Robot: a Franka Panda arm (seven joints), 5 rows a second.
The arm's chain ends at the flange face. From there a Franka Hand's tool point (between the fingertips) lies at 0.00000 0.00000 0.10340 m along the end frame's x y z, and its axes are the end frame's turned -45 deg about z.
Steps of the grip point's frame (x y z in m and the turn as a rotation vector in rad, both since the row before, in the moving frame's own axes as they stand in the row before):
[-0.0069 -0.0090 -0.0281 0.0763 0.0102 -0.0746]
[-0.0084 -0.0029 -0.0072 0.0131 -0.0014 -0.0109]
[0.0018 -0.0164 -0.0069 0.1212 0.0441 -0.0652]
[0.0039 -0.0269 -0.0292 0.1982 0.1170 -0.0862]
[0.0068 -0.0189 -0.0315 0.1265 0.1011 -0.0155]
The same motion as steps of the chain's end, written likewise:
[-0.0062 0.0046 -0.0278 0.0612 -0.0467 -0.0746]
[-0.0069 0.0047 -0.0072 0.0083 -0.0103 -0.0109]
[-0.0043 -0.0010 -0.0060 0.1169 -0.0545 -0.0652]
[-0.0094 0.0008 -0.0265 0.2229 -0.0574 -0.0862]
[-0.0066 -0.0016 -0.0301 0.1609 -0.0180 -0.0155]

